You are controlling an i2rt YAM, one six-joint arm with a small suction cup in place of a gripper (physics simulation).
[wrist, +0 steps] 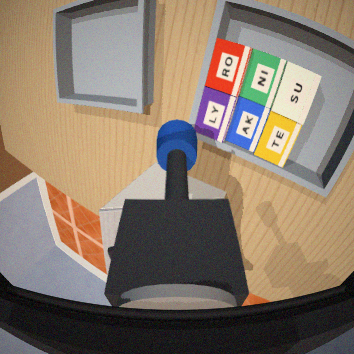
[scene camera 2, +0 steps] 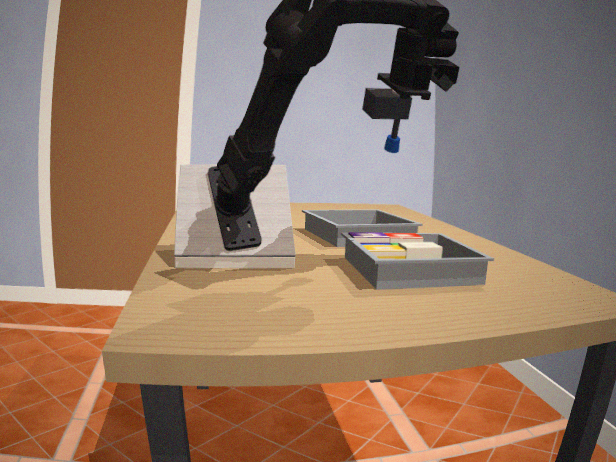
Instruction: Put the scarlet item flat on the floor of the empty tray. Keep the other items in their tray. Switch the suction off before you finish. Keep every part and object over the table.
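Seen in the pictures: end effector, tool point: (wrist: 176,137) (scene camera 2: 391,149); arm's base, origin of the base link: (scene camera 2: 232,205).
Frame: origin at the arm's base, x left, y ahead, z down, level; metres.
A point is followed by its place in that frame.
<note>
The scarlet item, a red box labelled RO (scene camera 2: 406,236) {x -0.085, y 0.334, z 0.052 m} (wrist: 226,66) {x -0.072, y 0.333, z 0.052 m}, lies in the filled tray (scene camera 2: 432,272) {x -0.269, y 0.285, z 0.078 m} (wrist: 325,135) {x -0.236, y 0.259, z 0.101 m}, in a corner of the block of boxes, beside the purple box LY (scene camera 2: 367,235) {x -0.064, y 0.256, z 0.052 m} (wrist: 212,114) {x -0.059, y 0.260, z 0.051 m} and the green box NI (wrist: 261,77) {x -0.120, y 0.326, z 0.063 m}. The empty tray (scene camera 2: 325,233) {x 0.149, y 0.248, z 0.087 m} (wrist: 64,55) {x 0.300, y 0.347, z 0.080 m} stands behind the filled one in the scene view and at upper left in the wrist view. My gripper, a blue suction cup (scene camera 2: 392,144) (wrist: 177,145), holds nothing and hangs high above the trays. It is off, so open.
The filled tray also holds a blue box AK (wrist: 245,125) {x -0.108, y 0.251, z 0.064 m}, a yellow box TE (scene camera 2: 385,251) {x -0.181, y 0.237, z 0.058 m} (wrist: 277,140) {x -0.159, y 0.243, z 0.057 m} and a white box SU (scene camera 2: 424,250) {x -0.194, y 0.312, z 0.057 m} (wrist: 296,92) {x -0.171, y 0.318, z 0.052 m}. The arm's slanted base block (scene camera 2: 272,200) {x 0.000, y 0.079, z -0.010 m} stands left of the trays on the wooden table (scene camera 2: 300,325) {x -0.378, y 0.021, z 0.104 m}.
</note>
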